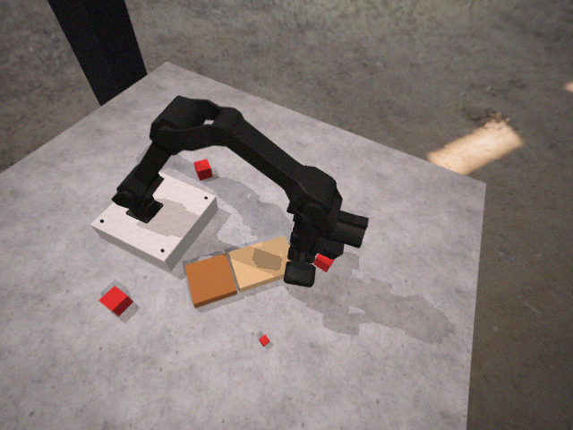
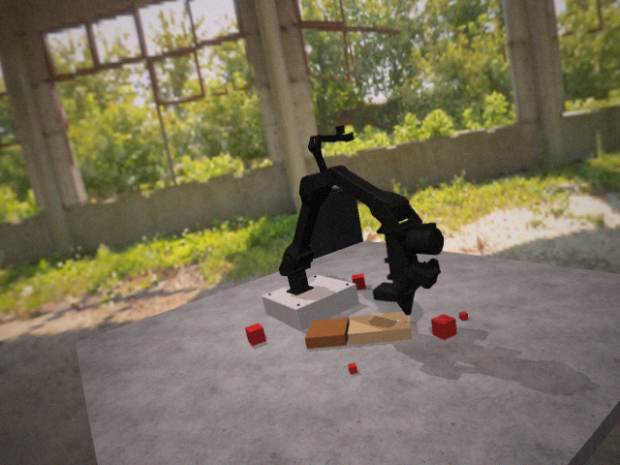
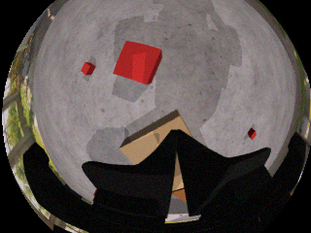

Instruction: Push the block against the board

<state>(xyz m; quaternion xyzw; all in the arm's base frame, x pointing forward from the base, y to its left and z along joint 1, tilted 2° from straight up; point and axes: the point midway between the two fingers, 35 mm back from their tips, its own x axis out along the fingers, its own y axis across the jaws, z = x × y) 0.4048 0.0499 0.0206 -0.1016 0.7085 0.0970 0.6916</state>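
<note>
The tan board lies 80 mm behind my gripper tip, 30 mm to the right of it and 50 mm below it. Also, from my gripper tip: orange-brown square block: 170 mm behind, 120 mm to the right, 50 mm below.
</note>
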